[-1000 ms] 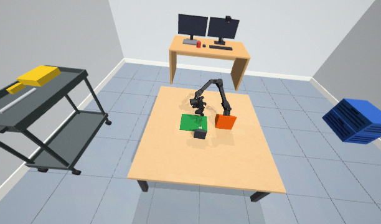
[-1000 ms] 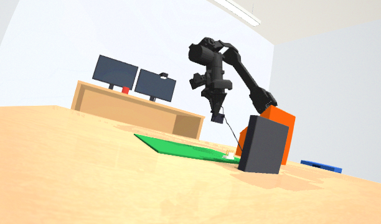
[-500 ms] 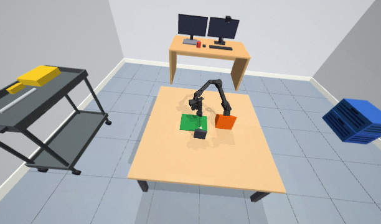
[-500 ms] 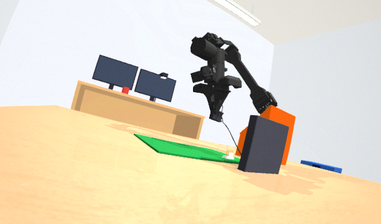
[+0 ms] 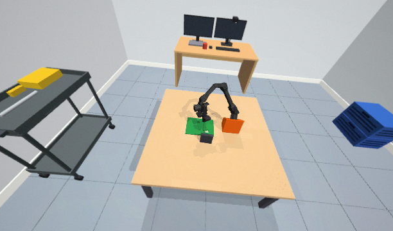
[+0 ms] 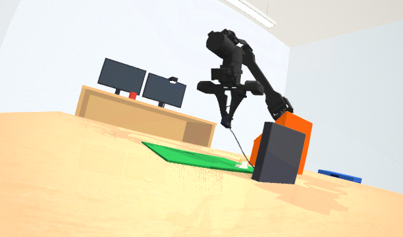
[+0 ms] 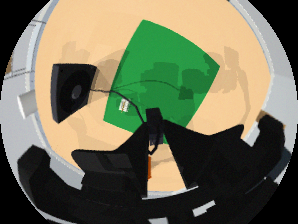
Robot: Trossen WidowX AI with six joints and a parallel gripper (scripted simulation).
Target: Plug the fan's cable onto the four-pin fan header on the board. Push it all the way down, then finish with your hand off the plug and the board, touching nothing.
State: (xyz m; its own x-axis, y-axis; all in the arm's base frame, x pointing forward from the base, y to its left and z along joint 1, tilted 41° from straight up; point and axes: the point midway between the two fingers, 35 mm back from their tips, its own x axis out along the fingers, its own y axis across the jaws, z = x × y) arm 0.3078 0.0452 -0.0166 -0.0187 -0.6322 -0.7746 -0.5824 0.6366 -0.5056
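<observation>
Now: the green board 140 mm below my gripper tip, 30 mm ahead of it and 10 mm to the right of it. Round my gripper tip: black fan (170 mm to the left, 70 mm below, 60 mm behind); then black plug (10 mm to the right, 10 mm below, 10 mm behind); then white four-pin header (130 mm below, 50 mm to the left, 50 mm behind).
</observation>
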